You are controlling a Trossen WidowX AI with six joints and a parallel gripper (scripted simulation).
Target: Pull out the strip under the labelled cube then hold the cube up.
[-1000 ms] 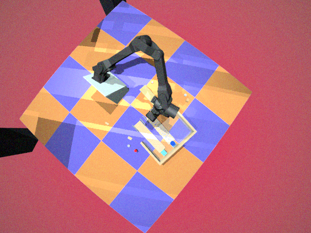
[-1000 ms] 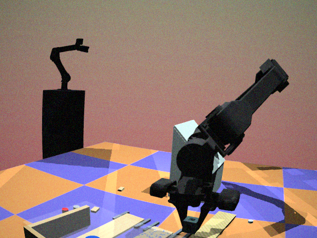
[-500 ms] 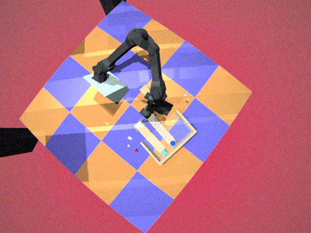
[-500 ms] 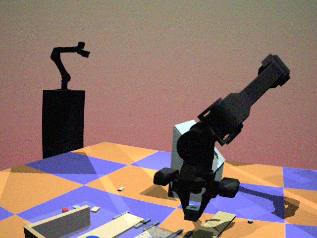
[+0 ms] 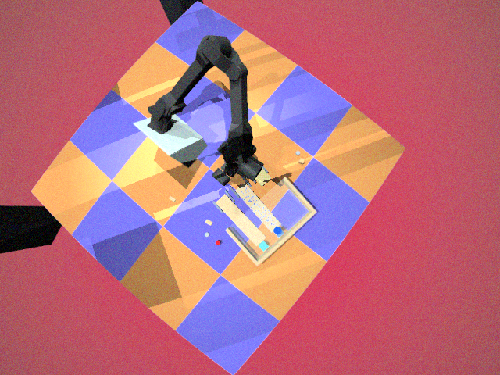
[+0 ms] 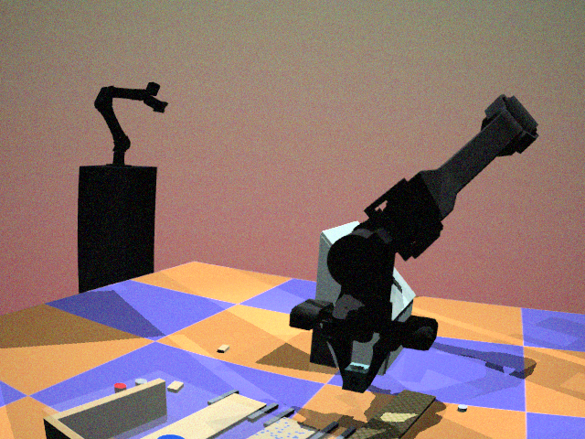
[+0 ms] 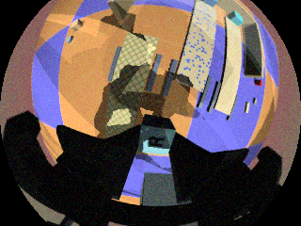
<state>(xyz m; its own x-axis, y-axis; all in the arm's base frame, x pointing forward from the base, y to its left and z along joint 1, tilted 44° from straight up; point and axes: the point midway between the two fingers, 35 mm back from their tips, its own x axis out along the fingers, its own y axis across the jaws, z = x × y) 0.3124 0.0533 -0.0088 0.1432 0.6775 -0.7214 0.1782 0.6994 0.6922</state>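
The strip lies 2 cm ahead of my gripper tip, 5 cm to the left of it and 5 cm below it. Round my gripper tip: blue cylinder (27 cm ahead, 14 cm to the right, 2 cm above); then small red piece (10 cm ahead, 31 cm to the right, 4 cm below); then labelled cube (1 cm above).
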